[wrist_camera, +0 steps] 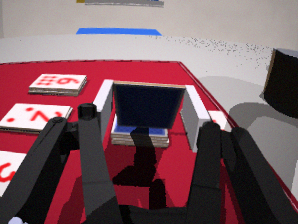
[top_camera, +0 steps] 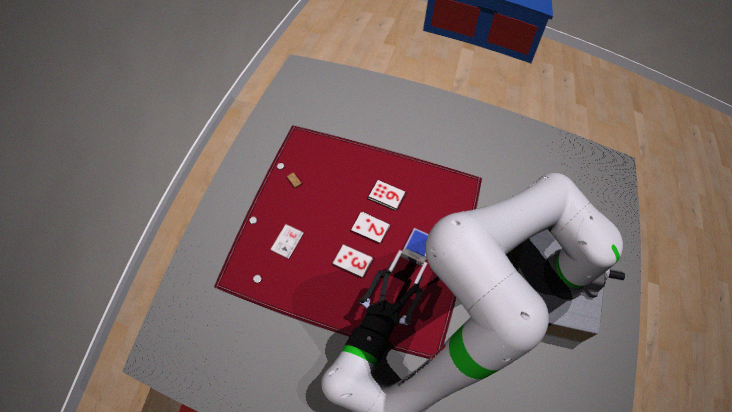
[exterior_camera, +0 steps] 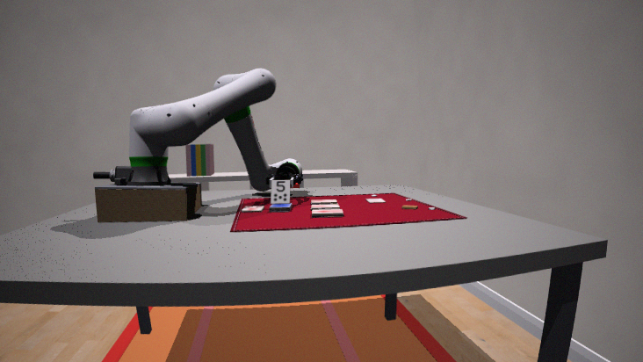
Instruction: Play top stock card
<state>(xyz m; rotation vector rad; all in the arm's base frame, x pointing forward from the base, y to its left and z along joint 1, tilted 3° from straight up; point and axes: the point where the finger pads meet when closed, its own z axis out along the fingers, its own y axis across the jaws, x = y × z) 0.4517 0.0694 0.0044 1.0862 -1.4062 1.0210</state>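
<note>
The black 5 card is 10 mm behind my hand, 50 mm to the right of it and 30 mm below it. Round my hand: red card cloth 160 mm ahead, 110 mm to the right, 90 mm below; then brown block 380 mm ahead, 220 mm to the right, 70 mm below.
</note>
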